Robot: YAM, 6 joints.
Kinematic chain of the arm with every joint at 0, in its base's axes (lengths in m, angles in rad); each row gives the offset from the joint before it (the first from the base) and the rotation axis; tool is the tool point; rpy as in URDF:
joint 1: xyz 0 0 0.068 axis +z
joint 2: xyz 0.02 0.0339 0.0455 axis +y
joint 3: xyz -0.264 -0.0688 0 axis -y
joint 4: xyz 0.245 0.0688 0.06 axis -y
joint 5: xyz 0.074 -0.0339 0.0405 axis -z
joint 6: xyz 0.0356 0 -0.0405 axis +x
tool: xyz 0 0 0 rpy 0 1.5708 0
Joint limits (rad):
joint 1: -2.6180..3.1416
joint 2: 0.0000..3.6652
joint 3: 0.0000..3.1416
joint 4: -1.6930..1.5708
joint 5: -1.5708..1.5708
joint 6: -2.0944..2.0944
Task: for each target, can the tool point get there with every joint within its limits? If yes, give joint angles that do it. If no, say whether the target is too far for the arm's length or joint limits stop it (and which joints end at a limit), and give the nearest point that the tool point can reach.
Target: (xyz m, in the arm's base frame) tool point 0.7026 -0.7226 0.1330
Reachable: no: too far | nearest point 0.4501 -0.4630 0.1259 | short by 0.362 m
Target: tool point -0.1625 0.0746 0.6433
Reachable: yes | joints -0.5930 0.9525 2.1775 1.1768 0.9502 0.6960
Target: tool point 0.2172 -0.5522 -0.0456
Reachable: yes | joints -1.1389 3.2492 2.6494 0.0832 1.2589 1.7341
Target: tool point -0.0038 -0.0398 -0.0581
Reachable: yes | joints 1.3817 3.1849 0.2997 0.1183 0.1052 1.7259
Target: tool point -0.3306 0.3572 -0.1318
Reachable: yes | joints 2.2640 3.3612 2.7432 -1.2215 -0.8196 1.5747
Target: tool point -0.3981 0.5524 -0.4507
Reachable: no: too far | nearest point -0.2950 0.4093 -0.2743 | short by 0.249 m
